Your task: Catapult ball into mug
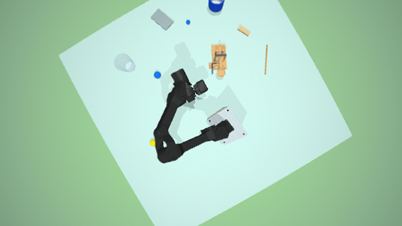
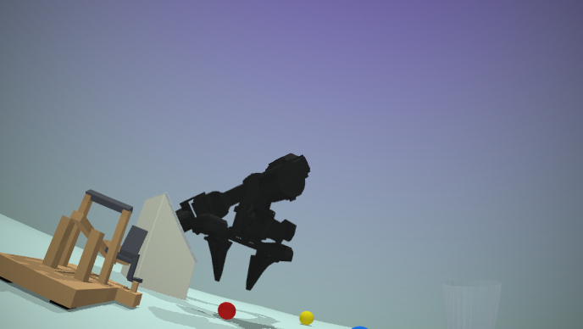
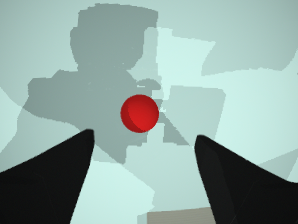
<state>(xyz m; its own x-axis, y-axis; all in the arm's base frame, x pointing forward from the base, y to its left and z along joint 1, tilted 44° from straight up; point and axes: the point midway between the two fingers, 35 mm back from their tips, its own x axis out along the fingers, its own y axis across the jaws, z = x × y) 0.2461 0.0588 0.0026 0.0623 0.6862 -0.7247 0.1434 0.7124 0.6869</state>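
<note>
Right now the red ball is 50 mm below my gripper tip. From my gripper tip the other things lie so: larger blue ball 210 mm ahead, 80 mm to the left, 40 mm below; yellow ball 80 mm behind, 330 mm to the left, 40 mm below; catapult 50 mm ahead, 220 mm to the right, 10 mm below.
</note>
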